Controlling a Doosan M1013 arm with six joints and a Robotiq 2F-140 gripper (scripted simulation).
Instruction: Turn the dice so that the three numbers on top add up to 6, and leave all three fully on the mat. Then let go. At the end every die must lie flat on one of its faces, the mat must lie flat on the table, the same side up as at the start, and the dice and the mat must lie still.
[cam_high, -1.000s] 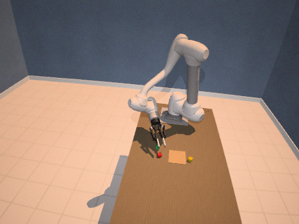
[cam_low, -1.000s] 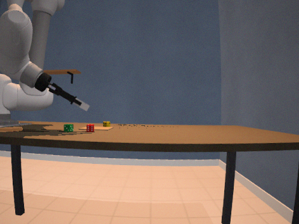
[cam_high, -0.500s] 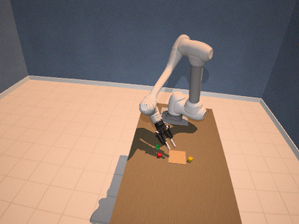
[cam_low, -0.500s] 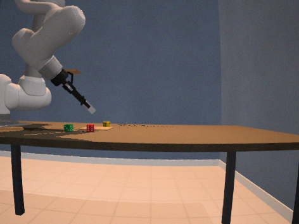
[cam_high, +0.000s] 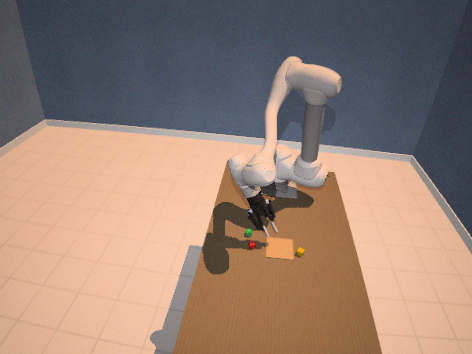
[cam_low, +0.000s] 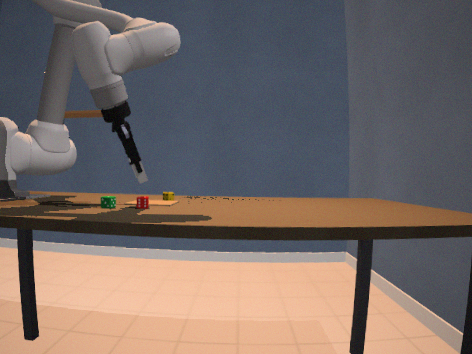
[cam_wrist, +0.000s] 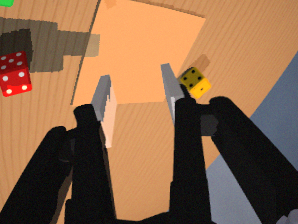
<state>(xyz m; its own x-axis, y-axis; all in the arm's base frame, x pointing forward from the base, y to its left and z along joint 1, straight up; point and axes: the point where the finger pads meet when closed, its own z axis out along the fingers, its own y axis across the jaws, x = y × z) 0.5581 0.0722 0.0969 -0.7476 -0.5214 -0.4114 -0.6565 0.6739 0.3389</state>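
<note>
Right now my hand is 90 mm above the red die, 70 mm to the left of it and 60 mm short of it. Round my hand: yellow die 180 mm to the left, 90 mm below, 20 mm ahead; then tan mat 100 mm below, 70 mm to the left, 10 mm ahead; then green die 110 mm to the right, 90 mm below, 30 mm behind.
</note>
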